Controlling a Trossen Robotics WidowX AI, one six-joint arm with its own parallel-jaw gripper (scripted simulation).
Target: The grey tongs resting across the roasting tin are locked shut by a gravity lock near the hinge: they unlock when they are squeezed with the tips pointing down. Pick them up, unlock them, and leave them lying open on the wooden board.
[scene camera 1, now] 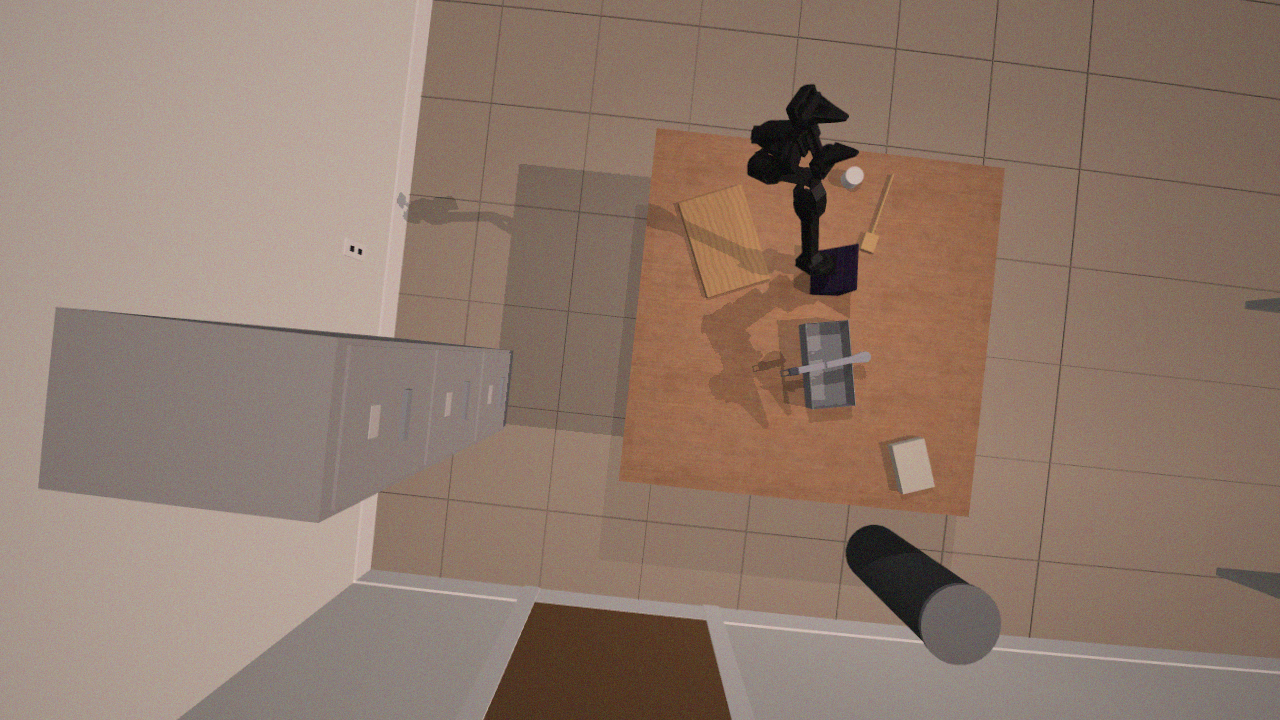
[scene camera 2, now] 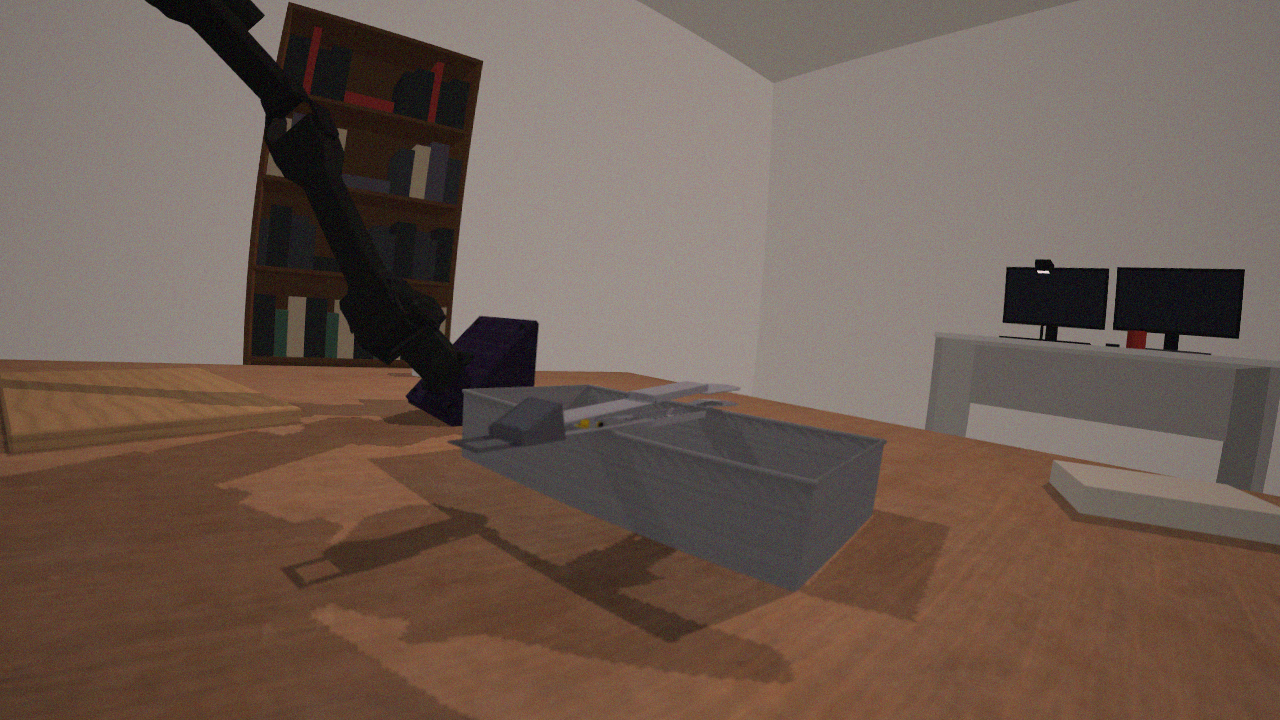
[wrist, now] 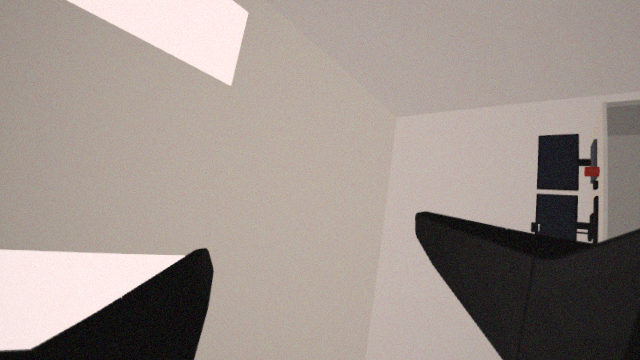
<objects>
gripper: scene camera 1; wrist; not seen in scene camera 2 (out of frame)
same spot on grey roasting tin: [scene camera 2: 774, 500] = [scene camera 1: 810, 403]
same spot on gripper: [wrist: 520, 288] = [scene camera 1: 834, 155]
</objects>
